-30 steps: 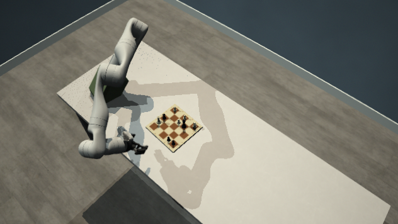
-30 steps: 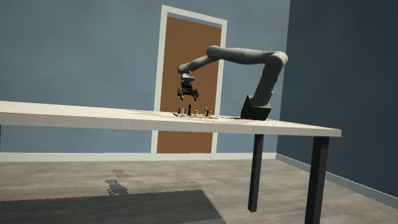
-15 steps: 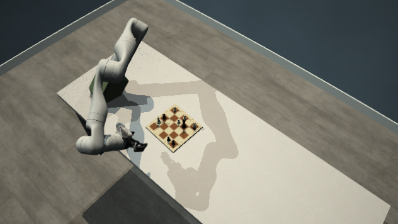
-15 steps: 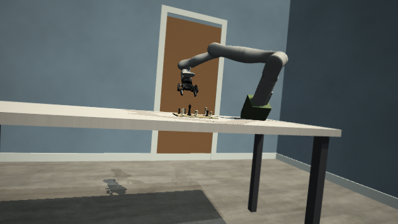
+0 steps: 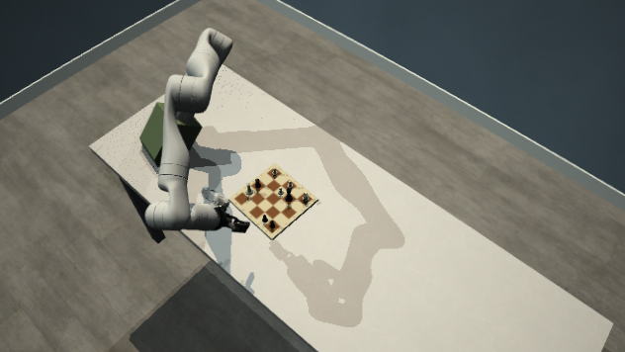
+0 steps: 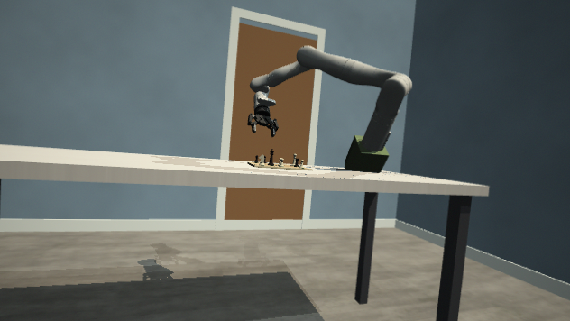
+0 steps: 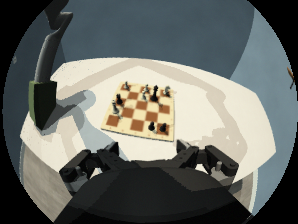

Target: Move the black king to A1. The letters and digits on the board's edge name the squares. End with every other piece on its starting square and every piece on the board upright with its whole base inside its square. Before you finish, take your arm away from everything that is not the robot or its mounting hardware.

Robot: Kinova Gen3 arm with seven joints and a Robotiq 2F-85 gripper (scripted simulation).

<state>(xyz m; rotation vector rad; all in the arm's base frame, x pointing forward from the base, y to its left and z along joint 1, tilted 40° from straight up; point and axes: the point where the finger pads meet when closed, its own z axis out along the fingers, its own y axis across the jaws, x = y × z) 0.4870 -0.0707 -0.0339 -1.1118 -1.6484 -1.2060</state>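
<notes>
My gripper is now 22 cm to the right of the black king, 10 cm above it and 3 cm past it. Also, from my hand: chessboard 17 cm to the left, 13 cm below, 6 cm behind.
</notes>
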